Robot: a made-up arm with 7 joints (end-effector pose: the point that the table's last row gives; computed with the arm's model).
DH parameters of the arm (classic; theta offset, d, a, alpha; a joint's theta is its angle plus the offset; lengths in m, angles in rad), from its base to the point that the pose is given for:
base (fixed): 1.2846 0 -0.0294 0
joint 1: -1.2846 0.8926 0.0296 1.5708
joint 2: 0 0.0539 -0.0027 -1.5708
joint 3: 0 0.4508 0.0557 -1.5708
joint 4: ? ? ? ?
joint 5: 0 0.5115 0.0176 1.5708
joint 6: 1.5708 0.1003 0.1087 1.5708
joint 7: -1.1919 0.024 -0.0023 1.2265
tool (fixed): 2.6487 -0.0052 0 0
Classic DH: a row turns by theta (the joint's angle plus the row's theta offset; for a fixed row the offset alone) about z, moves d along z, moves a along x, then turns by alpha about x.
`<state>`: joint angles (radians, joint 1 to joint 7).
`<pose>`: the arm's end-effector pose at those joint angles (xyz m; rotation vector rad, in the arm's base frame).
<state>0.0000 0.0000 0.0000 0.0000 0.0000 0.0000 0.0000</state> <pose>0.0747 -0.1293 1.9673 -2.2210 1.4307 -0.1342</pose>
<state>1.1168 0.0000 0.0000 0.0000 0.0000 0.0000 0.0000</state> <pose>0.1189 0.0021 1.9673 -2.6572 0.0369 0.2427</pose>
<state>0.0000 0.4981 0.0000 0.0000 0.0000 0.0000 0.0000</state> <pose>-0.4452 -0.1293 1.8622 -1.9952 1.1498 -0.6378</pose>
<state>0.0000 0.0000 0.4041 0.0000 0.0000 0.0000 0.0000</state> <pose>0.0888 -0.1034 1.9673 -2.4567 0.9535 0.0030</pose>
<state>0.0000 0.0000 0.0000 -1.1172 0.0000 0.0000 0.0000</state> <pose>-0.4863 -0.1293 1.6172 -1.6159 0.7651 -1.1510</pose>
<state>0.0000 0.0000 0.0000 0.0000 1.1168 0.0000 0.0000</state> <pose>0.1461 -0.0349 1.9673 -2.6572 0.0369 0.2427</pose>
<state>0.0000 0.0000 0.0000 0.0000 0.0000 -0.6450 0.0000</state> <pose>0.1378 -0.1293 1.9313 -2.3741 1.7337 0.6371</pose>
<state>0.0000 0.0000 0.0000 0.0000 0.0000 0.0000 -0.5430</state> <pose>0.0747 -0.1268 1.9688 -2.6394 1.5276 -0.5837</pose>
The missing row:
joint 4: 0 0.0571 -0.0394 1.5708
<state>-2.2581 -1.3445 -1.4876 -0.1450 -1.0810 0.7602 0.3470</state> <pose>-0.5655 -0.9151 1.0971 -0.7923 -1.0939 -0.4572</pose>
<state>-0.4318 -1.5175 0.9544 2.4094 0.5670 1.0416 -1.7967</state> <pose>0.2018 0.2101 0.5707 -2.1206 -1.1920 1.7536</pose>
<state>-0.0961 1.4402 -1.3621 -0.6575 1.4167 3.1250 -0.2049</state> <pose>-0.7636 0.1344 0.9998 1.2742 -2.1037 -1.6761</pose>
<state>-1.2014 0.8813 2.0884 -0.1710 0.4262 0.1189 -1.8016</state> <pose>-0.3528 0.6741 1.5948 1.3101 0.9929 1.8581</pose>
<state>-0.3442 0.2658 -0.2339 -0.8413 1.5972 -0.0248 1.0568</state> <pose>-0.4626 0.2722 1.6848 -2.6461 0.1882 0.1339</pose>
